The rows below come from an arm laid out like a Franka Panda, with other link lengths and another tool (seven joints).
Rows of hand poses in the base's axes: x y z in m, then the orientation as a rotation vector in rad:
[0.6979 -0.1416 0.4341 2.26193 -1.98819 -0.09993]
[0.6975 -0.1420 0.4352 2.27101 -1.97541 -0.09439]
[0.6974 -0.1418 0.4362 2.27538 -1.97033 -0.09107]
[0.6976 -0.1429 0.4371 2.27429 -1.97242 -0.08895]
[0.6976 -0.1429 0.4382 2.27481 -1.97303 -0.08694]
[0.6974 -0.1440 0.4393 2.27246 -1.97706 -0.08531]
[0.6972 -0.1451 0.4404 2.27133 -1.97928 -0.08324]
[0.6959 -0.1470 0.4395 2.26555 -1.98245 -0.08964]
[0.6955 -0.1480 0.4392 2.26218 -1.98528 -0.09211]
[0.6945 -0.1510 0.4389 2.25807 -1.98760 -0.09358]
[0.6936 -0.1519 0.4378 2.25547 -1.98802 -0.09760]
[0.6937 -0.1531 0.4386 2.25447 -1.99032 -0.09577]
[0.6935 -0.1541 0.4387 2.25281 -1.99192 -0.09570]
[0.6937 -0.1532 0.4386 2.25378 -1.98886 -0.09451]
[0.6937 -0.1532 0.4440 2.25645 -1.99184 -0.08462]
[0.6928 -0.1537 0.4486 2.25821 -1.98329 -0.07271]
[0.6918 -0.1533 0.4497 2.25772 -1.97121 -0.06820]
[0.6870 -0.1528 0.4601 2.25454 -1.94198 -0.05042]
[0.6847 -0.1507 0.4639 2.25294 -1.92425 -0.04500]
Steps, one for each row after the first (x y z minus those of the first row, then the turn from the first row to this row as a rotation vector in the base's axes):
[-0.0004 -0.0004 0.0011 -0.00301 -0.00130 0.01060]
[-0.0005 -0.0002 0.0021 -0.00426 -0.00274 0.01517]
[-0.0003 -0.0013 0.0030 -0.00493 -0.00416 0.01373]
[-0.0003 -0.0013 0.0041 -0.00527 -0.00566 0.01372]
[-0.0005 -0.0024 0.0052 -0.00558 -0.00711 0.01073]
[-0.0007 -0.0035 0.0063 -0.00618 -0.00855 0.00921]
[-0.0020 -0.0054 0.0054 -0.00521 -0.00407 0.00491]
[-0.0024 -0.0064 0.0051 -0.00476 -0.00251 0.00195]
[-0.0034 -0.0094 0.0048 -0.00543 -0.00084 -0.00101]
[-0.0043 -0.0103 0.0037 -0.00491 0.00217 -0.00248]
[-0.0042 -0.0115 0.0045 -0.00529 0.00074 -0.00400]
[-0.0044 -0.0125 0.0046 -0.00556 0.00079 -0.00551]
[-0.0042 -0.0116 0.0045 -0.00693 0.00115 -0.00348]
[-0.0042 -0.0116 0.0099 -0.00855 -0.00627 -0.00348]
[-0.0051 -0.0121 0.0145 -0.01684 -0.00894 0.00219]
[-0.0061 -0.0117 0.0156 -0.02466 -0.00537 0.00846]
[-0.0109 -0.0112 0.0260 -0.04781 0.00076 0.02323]
[-0.0132 -0.0091 0.0298 -0.05919 0.00685 0.03218]

